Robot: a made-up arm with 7 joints. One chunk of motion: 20 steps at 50 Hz.
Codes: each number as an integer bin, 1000 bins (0 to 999) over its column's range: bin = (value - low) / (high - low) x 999, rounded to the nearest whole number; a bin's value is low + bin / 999 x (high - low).
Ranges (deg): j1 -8..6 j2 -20..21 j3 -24..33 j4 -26..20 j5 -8..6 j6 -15..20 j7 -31..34
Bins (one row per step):
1: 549 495 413 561 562 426 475
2: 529 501 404 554 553 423 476
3: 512 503 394 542 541 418 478
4: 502 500 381 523 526 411 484
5: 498 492 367 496 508 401 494
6: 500 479 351 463 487 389 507
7: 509 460 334 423 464 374 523
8: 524 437 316 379 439 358 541
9: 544 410 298 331 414 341 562
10: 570 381 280 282 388 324 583
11: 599 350 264 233 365 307 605
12: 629 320 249 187 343 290 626
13: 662 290 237 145 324 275 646
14: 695 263 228 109 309 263 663
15: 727 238 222 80 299 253 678
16: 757 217 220 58 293 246 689
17: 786 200 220 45 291 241 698
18: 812 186 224 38 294 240 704
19: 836 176 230 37 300 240 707
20: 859 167 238 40 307 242 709
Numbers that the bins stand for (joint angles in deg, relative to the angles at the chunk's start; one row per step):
1: -0.31 0.32 -0.44 -0.17 -0.12 -0.08 -0.09
2: -0.59 0.56 -0.95 -0.49 -0.25 -0.18 -0.03
3: -0.82 0.64 -1.52 -1.04 -0.42 -0.36 0.10
4: -0.96 0.52 -2.26 -1.92 -0.63 -0.60 0.49
5: -1.02 0.19 -3.06 -3.16 -0.88 -0.95 1.14
6: -0.99 -0.34 -3.97 -4.68 -1.18 -1.37 1.99
7: -0.87 -1.12 -4.94 -6.52 -1.50 -1.90 3.03
8: -0.66 -2.07 -5.97 -8.55 -1.85 -2.46 4.20
9: -0.38 -3.17 -7.00 -10.76 -2.20 -3.05 5.57
10: -0.01 -4.36 -8.02 -13.02 -2.56 -3.65 6.93
11: 0.39 -5.64 -8.94 -15.27 -2.88 -4.24 8.36
12: 0.81 -6.87 -9.79 -17.39 -3.19 -4.84 9.73
13: 1.28 -8.10 -10.48 -19.32 -3.46 -5.37 11.03
14: 1.74 -9.21 -10.99 -20.98 -3.67 -5.79 12.14
15: 2.19 -10.23 -11.33 -22.32 -3.81 -6.14 13.11
16: 2.61 -11.09 -11.45 -23.33 -3.89 -6.38 13.83
17: 3.02 -11.79 -11.45 -23.93 -3.92 -6.56 14.42
18: 3.38 -12.37 -11.22 -24.25 -3.88 -6.59 14.81
19: 3.72 -12.78 -10.88 -24.30 -3.80 -6.59 15.00
20: 4.04 -13.15 -10.42 -24.16 -3.70 -6.52 15.13

